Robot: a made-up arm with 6 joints.
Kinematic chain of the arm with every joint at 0, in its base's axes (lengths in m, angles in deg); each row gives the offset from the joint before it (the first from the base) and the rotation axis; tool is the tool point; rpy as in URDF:
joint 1: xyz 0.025 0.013 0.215 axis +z
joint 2: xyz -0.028 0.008 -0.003 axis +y
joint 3: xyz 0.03 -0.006 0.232 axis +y
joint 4: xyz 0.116 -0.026 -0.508 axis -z
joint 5: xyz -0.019 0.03 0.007 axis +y
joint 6: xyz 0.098 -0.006 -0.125 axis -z
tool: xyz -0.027 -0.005 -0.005 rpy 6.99 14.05 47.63
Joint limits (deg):
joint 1: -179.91..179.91
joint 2: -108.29..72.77
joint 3: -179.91..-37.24
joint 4: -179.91..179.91
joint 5: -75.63..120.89
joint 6: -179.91..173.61
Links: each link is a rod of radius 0.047 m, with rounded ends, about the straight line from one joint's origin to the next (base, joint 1, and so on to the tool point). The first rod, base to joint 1, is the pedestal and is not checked.
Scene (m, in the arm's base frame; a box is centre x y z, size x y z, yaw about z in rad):
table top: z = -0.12
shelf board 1: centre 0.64 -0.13 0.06 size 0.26 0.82 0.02 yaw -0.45
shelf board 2: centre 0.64 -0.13 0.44 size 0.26 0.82 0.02 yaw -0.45
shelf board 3: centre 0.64 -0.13 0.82 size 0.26 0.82 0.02 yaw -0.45
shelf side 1: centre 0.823 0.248 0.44 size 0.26 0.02 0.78 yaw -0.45
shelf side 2: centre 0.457 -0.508 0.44 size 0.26 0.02 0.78 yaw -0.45
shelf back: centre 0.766 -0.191 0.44 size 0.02 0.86 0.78 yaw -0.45
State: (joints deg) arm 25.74 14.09 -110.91 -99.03 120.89 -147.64
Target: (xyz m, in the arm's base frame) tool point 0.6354 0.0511 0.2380
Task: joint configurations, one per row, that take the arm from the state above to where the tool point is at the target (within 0.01 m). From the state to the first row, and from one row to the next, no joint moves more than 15 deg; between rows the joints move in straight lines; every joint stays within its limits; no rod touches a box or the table.
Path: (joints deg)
1: 32.05 1.13 -101.00 -90.07 120.89 -147.63
2: 38.35 -11.83 -91.10 -81.12 120.89 -147.61
3: 44.66 -24.80 -81.19 -72.16 120.89 -147.60
4: 42.47 -23.48 -70.19 -66.25 120.89 -148.04
5: 40.28 -22.17 -59.18 -60.33 120.89 -148.49
6: 38.10 -20.85 -48.17 -54.42 120.89 -148.93
7: 33.41 -8.83 -57.83 -63.42 120.89 -148.81
8: 28.72 3.20 -67.49 -72.42 120.89 -148.68
9: 24.03 15.23 -77.14 -81.43 120.89 -148.56

